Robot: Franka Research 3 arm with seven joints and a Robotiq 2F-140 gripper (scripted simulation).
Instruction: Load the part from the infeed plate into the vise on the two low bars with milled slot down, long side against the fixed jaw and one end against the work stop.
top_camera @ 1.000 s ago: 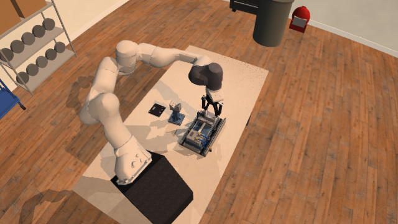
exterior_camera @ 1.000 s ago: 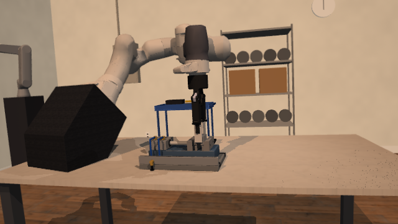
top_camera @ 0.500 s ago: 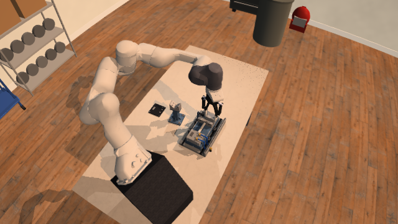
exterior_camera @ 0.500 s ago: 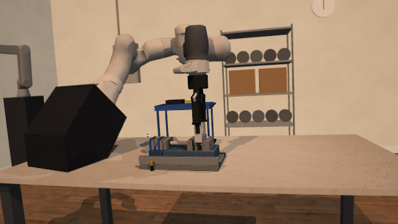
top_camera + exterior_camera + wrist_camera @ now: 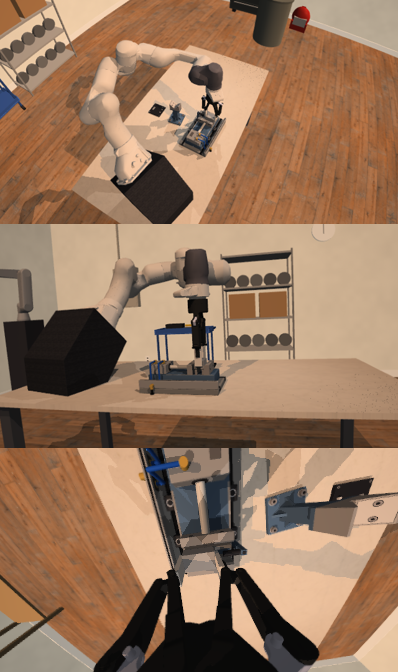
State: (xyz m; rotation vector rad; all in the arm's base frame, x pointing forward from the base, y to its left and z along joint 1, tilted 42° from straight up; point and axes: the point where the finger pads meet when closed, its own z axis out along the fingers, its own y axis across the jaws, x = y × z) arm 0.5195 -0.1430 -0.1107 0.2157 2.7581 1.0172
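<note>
Right now the part is 3 cm below my hand. Round my hand: vise 8 cm below, 7 cm behind, 3 cm to the left; then dark infeed plate 39 cm to the left, 12 cm below, 3 cm behind.
</note>
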